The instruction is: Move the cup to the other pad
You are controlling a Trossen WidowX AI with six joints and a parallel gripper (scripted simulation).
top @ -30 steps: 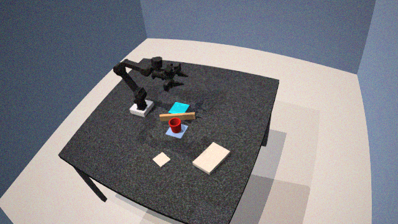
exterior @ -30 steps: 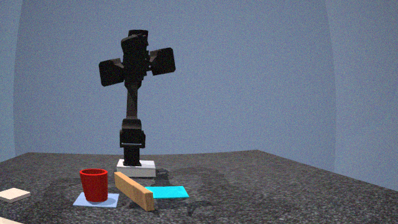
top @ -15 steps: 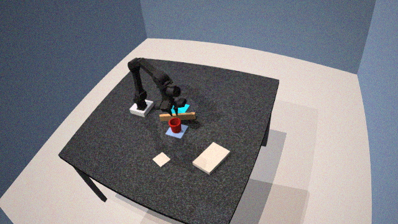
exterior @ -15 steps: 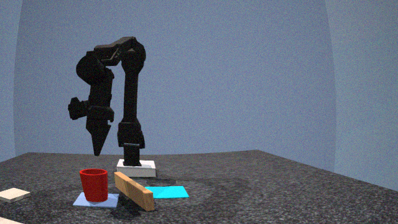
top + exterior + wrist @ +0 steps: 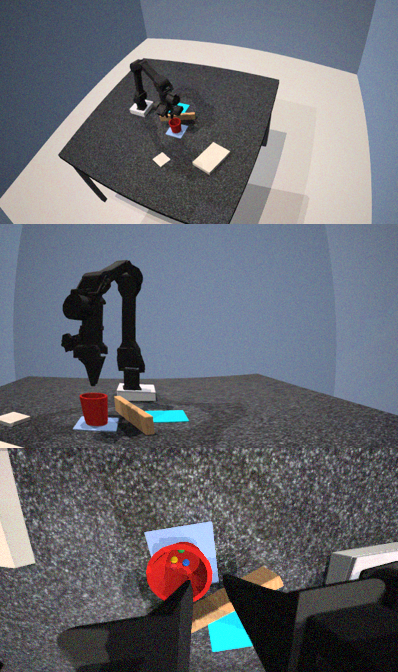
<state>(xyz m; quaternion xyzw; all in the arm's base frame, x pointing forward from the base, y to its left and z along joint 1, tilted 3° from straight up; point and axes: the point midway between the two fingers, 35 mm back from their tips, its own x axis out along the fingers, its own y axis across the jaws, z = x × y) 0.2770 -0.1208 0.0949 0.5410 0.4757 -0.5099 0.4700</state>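
Right now the red cup is 60 mm below my gripper tip and 30 mm ahead of it. From my gripper tip the other things lie so: cyan pad: 190 mm to the left, 100 mm below, 30 mm behind; then wooden bar: 90 mm to the left, 80 mm below; then light blue pad: 100 mm below, 30 mm ahead.
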